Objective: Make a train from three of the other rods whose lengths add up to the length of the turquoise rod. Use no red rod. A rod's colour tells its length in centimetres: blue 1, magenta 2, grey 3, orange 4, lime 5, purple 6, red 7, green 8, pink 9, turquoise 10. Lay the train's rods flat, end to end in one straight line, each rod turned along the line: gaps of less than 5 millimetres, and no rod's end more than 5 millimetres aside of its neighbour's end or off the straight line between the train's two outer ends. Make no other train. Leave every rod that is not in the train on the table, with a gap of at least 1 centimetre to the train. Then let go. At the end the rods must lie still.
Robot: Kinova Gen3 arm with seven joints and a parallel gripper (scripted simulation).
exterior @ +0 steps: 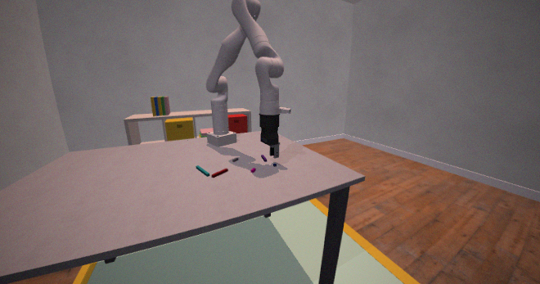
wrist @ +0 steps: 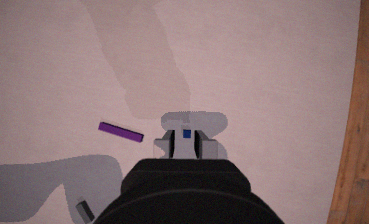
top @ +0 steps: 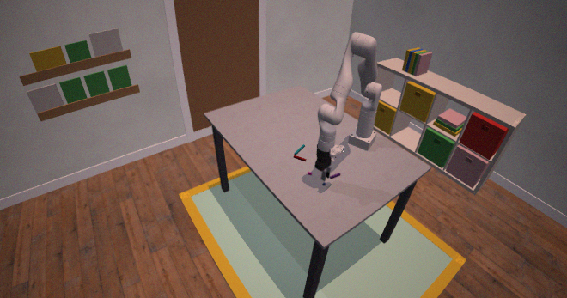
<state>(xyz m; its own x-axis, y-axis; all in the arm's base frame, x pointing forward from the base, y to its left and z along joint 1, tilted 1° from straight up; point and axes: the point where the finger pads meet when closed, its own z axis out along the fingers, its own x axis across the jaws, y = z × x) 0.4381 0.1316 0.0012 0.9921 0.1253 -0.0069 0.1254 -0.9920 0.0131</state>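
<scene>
Right now my hand is 5 cm above the blue rod. Round my hand: grey rod (13 cm to the right, 12 cm behind, 5 cm below); magenta rod (10 cm to the right, 5 cm below, 1 cm ahead); purple rod (9 cm behind, 5 cm below, 1 cm to the right).
</scene>
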